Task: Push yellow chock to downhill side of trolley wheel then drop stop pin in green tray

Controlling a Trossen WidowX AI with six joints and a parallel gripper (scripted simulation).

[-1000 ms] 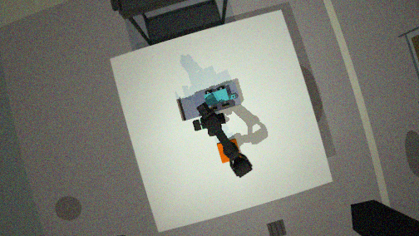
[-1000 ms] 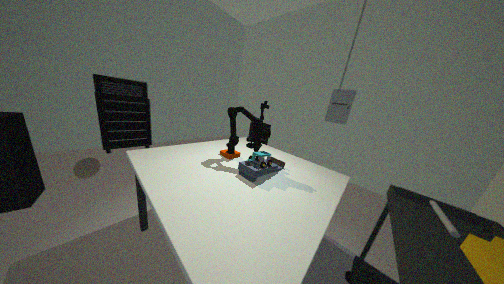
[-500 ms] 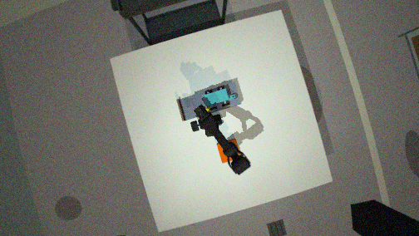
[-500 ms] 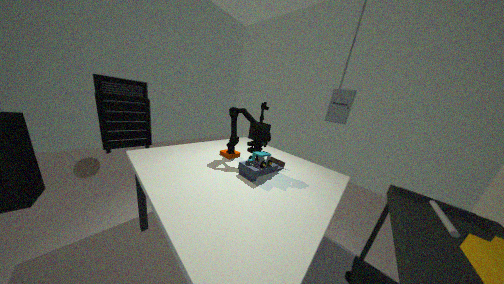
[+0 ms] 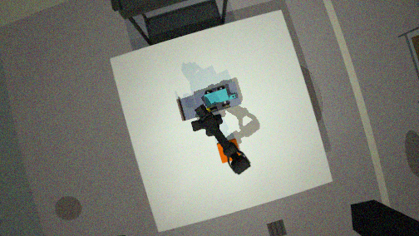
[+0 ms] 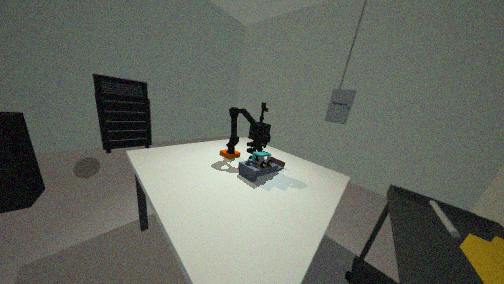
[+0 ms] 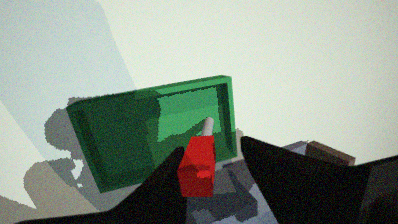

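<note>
Now: gripper tip 3 cm to the left of the green tray and 6 cm above it. Also, from my gripper tip: yellow chock (8 cm ahead, 2 cm to the right, 3 cm above); red-headed stop pin (1 cm below); grey ramp (14 cm ahead, 10 cm to the right, 1 cm below).
</note>
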